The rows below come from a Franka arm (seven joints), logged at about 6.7 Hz.
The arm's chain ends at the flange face. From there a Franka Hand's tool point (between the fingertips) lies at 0.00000 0.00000 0.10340 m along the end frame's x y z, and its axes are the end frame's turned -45 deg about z.
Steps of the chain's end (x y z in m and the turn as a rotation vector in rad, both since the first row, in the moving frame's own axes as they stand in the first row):
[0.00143 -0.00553 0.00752 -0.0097 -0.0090 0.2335]
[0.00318 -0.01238 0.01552 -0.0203 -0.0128 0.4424]
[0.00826 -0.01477 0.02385 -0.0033 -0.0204 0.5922]
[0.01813 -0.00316 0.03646 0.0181 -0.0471 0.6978]
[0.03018 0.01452 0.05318 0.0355 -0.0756 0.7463]
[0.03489 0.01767 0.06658 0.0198 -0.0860 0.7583]
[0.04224 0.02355 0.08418 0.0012 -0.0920 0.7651]
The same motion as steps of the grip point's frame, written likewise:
[0.00356 -0.00301 0.00751 -0.0005 -0.0132 0.2335]
[0.00854 -0.00650 0.01549 -0.0053 -0.0234 0.4424]
[0.01501 -0.00628 0.02383 0.0121 -0.0168 0.5922]
[0.01470 0.00549 0.03633 0.0461 -0.0205 0.6978]
[0.01130 0.02318 0.05284 0.0786 -0.0284 0.7463]
[0.01059 0.02841 0.06620 0.0748 -0.0468 0.7583]
[0.00970 0.03794 0.08376 0.0659 -0.0642 0.7651]

